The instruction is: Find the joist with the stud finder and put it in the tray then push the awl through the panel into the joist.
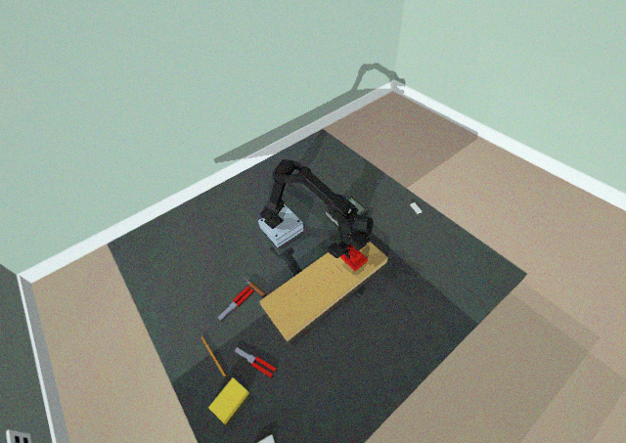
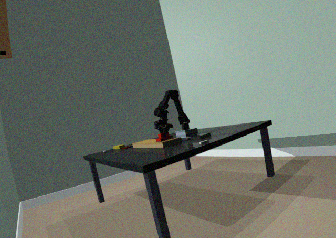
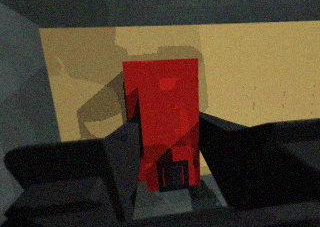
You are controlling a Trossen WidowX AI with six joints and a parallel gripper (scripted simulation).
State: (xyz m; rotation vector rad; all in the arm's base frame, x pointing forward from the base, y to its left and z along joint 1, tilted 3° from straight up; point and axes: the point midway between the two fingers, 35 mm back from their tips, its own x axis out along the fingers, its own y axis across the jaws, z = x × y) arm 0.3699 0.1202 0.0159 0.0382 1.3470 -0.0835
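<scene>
My gripper tip is 4 cm past the indicator window and 3 cm below it. The rest, counted from my gripper tip: brown-handled awl (37 cm to the right, 22 cm behind, 6 cm below); then grey tray (21 cm behind, 18 cm to the left, 5 cm below); then red stud finder (2 cm behind, 2 cm above).
</scene>
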